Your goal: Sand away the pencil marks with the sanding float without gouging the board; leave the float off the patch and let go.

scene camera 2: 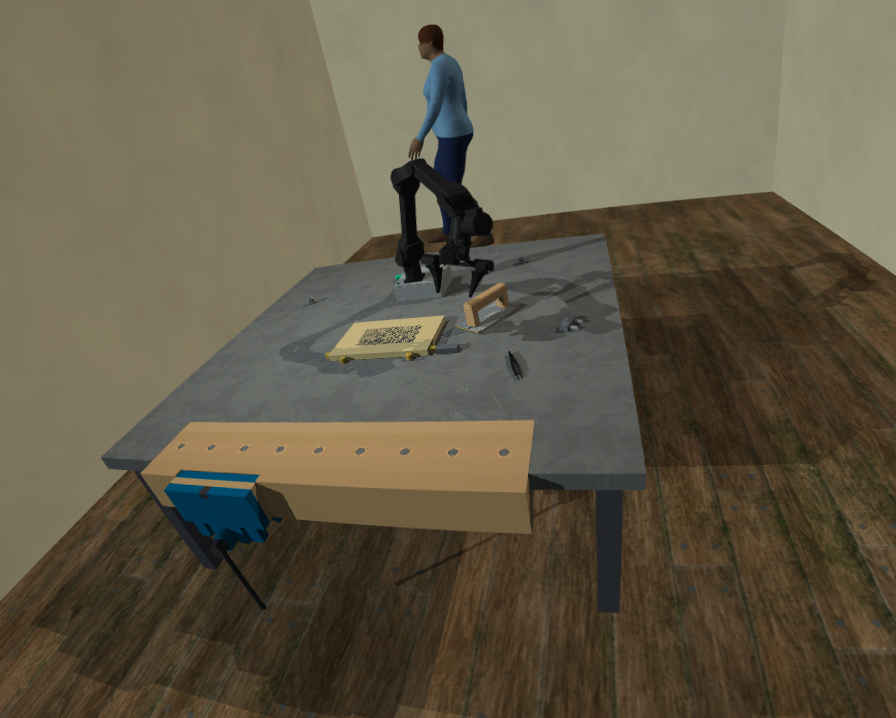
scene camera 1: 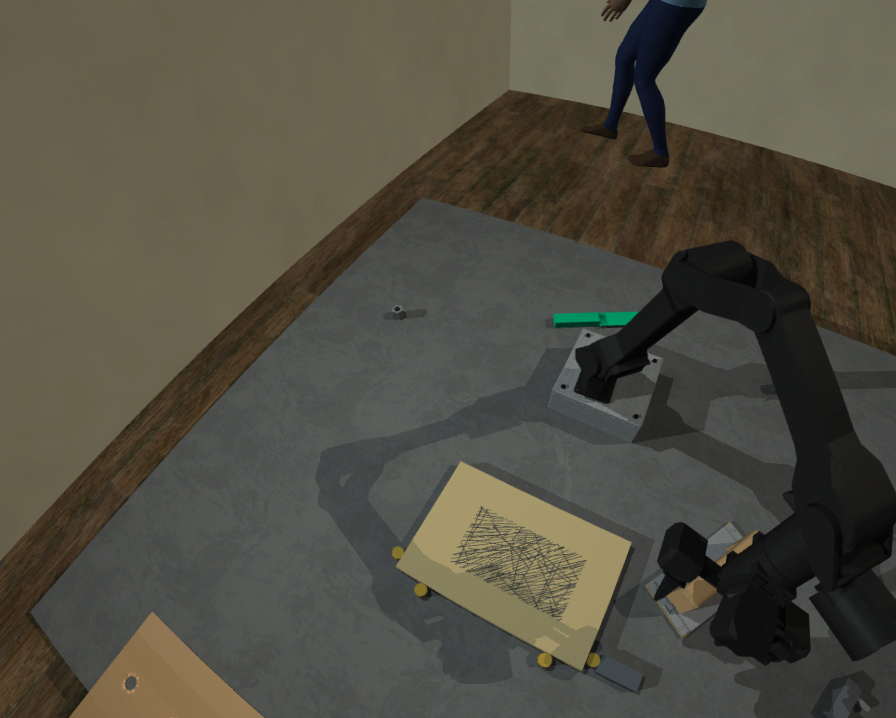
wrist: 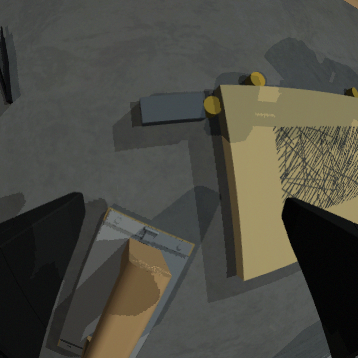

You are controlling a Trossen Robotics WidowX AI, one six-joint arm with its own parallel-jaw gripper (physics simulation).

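Frame: origin at the arm's base, x ahead, y left, z up, level; centimetres.
Seen in the pictures: gripper, fingertip midpoint: (scene camera 2: 453, 295) (scene camera 1: 685, 619) (wrist: 187, 206); arm's base, origin of the base link: (scene camera 2: 414, 278) (scene camera 1: 595, 384).
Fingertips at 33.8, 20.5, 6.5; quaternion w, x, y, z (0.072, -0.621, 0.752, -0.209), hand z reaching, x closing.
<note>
Pixels of each thing's top centre, then the offset from my fingertips to it, as dx, dy, dz.
- pale yellow board, middle of its top: (wrist: 334, 167) (scene camera 1: 515, 557) (scene camera 2: 387, 335) -1.7, -22.3, -10.7
- sanding float, middle of its top: (wrist: 113, 348) (scene camera 1: 730, 566) (scene camera 2: 484, 293) -10.6, +6.5, -5.0
- grey block, middle of its top: (wrist: 172, 106) (scene camera 1: 619, 673) (scene camera 2: 446, 346) +7.5, -2.9, -11.1
- Black tweezers, middle of its top: (scene camera 2: 513, 363) +17.9, +15.2, -11.5
- green bar, middle of its top: (scene camera 1: 598, 316) -54.3, -24.4, -10.8
The pale yellow board (scene camera 1: 441, 523) (scene camera 2: 347, 345) (wrist: 250, 200) lies flat on the table, with dense dark pencil marks (scene camera 1: 519, 560) (scene camera 2: 388, 335) (wrist: 320, 160) across its middle. The sanding float (scene camera 1: 691, 594) (scene camera 2: 486, 302) (wrist: 130, 310), a grey plate with a raised wooden handle, lies beside the board, apart from it. My gripper (scene camera 1: 688, 614) (scene camera 2: 455, 292) (wrist: 187, 206) is wide open and empty, above the table near the float. In the wrist view the float shows low between the fingers, nearer the left one. The arm hides part of the float in scene camera 1.
A grey block (scene camera 1: 617, 673) (scene camera 2: 446, 349) (wrist: 172, 108) and yellow pegs (scene camera 1: 421, 590) (scene camera 2: 409, 356) (wrist: 212, 105) sit at the board's edges. Black tweezers (scene camera 2: 514, 364) (wrist: 5, 70) lie beyond. A green bar (scene camera 1: 583, 320) lies behind the arm's base. A wooden beam (scene camera 2: 336, 478) lines the table's front edge.
</note>
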